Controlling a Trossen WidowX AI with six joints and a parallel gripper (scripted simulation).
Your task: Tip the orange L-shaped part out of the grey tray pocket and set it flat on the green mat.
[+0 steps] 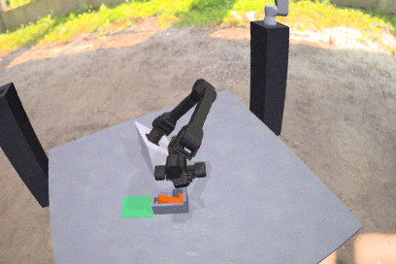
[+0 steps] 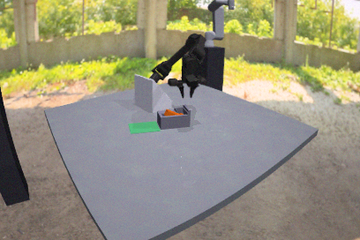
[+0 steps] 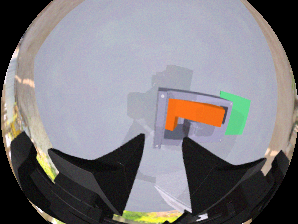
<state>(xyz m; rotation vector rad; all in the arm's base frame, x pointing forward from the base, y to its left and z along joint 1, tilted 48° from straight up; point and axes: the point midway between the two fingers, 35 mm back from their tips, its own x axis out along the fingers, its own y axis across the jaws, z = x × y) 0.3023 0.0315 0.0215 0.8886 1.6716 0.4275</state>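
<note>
Now: the orange L-shaped part 10 cm below my gripper tip, 4 cm to the right of it and 2 cm behind it. Round my gripper tip: green mat: 21 cm to the right, 16 cm below, 8 cm behind.
</note>
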